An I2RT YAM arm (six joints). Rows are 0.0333 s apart.
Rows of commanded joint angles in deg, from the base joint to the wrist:
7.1 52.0 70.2 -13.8 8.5 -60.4
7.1 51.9 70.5 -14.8 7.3 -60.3
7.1 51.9 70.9 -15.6 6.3 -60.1
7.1 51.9 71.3 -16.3 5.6 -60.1
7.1 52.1 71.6 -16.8 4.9 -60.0
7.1 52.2 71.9 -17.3 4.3 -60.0
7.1 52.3 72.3 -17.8 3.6 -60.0
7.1 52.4 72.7 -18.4 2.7 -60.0
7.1 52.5 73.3 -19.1 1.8 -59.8
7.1 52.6 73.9 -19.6 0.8 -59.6
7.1 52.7 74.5 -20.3 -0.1 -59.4
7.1 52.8 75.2 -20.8 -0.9 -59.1
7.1 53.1 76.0 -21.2 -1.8 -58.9
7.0 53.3 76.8 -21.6 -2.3 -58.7
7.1 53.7 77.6 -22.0 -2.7 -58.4
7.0 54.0 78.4 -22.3 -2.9 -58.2
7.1 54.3 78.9 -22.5 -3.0 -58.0
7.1 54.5 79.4 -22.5 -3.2 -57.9
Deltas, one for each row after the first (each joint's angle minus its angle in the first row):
0.0 -0.1 0.3 -1.0 -1.2 0.1
0.0 -0.1 0.7 -1.8 -2.2 0.3
0.0 -0.1 1.1 -2.5 -2.9 0.3
0.0 0.1 1.4 -3.0 -3.6 0.4
0.0 0.2 1.7 -3.5 -4.2 0.4
0.0 0.3 2.1 -4.0 -4.9 0.4
0.0 0.4 2.5 -4.6 -5.8 0.4
0.0 0.5 3.1 -5.3 -6.7 0.6
0.0 0.6 3.7 -5.8 -7.7 0.8
0.0 0.7 4.3 -6.5 -8.6 1.0
0.0 0.8 5.0 -7.0 -9.4 1.3
0.0 1.1 5.8 -7.4 -10.3 1.5
-0.1 1.3 6.6 -7.8 -10.8 1.7
0.0 1.7 7.4 -8.2 -11.2 2.0
-0.1 2.0 8.2 -8.5 -11.4 2.2
0.0 2.3 8.7 -8.7 -11.5 2.4
0.0 2.5 9.2 -8.7 -11.7 2.5

